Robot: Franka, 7 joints.
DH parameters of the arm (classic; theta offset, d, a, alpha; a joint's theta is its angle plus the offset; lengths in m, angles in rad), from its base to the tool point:
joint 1: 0 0.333 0 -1.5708
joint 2: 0 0 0 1.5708
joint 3: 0 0.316 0.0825 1.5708
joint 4: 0 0 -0.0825 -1.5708
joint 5: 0 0.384 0 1.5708
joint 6: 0 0 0.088 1.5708
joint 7: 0 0.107 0 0
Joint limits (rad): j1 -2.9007..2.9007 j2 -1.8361..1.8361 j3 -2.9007..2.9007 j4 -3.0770..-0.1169 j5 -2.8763..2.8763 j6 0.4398..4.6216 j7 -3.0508..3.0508
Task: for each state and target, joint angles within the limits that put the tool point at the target. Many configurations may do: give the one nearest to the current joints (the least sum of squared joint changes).
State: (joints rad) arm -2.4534 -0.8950 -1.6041 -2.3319 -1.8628 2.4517 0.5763
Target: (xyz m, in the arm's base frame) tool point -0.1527 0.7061 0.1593
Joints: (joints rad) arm -2.1935 -1.3841 -1.9960 -1.4940 -1.8991 2.3282 0.5763
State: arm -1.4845 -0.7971 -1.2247 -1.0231 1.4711 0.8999 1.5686
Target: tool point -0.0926 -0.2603 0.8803
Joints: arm -1.1670 -0.4192 -0.7283 -1.4212 1.3181 0.6945 1.5686
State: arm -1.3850 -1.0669 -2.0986 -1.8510 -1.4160 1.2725 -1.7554
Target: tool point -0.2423 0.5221 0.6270
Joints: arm -1.6856 -0.2739 -2.2080 -1.4966 -1.4829 0.9926 -1.7554
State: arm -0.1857 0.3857 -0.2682 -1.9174 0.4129 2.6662 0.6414
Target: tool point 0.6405 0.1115 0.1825
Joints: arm 0.1486 0.6405 0.0425 -1.8660 0.3974 2.6515 0.6414
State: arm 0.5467 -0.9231 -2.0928 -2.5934 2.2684 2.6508 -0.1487
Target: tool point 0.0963 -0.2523 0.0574
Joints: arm 0.5382 -0.9483 -2.2553 -2.6864 2.2628 2.7028 -0.1487
